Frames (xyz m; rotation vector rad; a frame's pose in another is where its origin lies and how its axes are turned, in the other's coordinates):
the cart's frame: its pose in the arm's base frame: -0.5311 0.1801 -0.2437 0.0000 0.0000 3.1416
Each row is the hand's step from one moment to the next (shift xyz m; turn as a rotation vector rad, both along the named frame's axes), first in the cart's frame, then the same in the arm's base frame.
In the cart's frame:
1: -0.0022 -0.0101 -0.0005 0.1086 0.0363 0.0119
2: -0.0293 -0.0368 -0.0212 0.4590 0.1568 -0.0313
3: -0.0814 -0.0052 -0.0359 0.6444 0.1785 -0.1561
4: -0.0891 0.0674 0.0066 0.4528 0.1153 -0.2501
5: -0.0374 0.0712 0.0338 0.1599 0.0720 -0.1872
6: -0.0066 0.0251 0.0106 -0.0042 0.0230 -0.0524
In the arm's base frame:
1: 0.0022 0.0101 -0.0005 -0.1086 -0.0363 0.0119
2: 0.0293 0.0368 -0.0212 -0.4590 -0.1568 -0.0313
3: 0.0814 0.0052 -0.0359 -0.6444 -0.1785 -0.1561
4: 0.0891 -0.0674 0.0066 -0.4528 -0.1153 -0.2501
5: 0.0374 -0.0712 0.0338 -0.1599 -0.0720 -0.1872
6: 0.0066 -0.0251 0.0106 0.0042 -0.0230 -0.0524

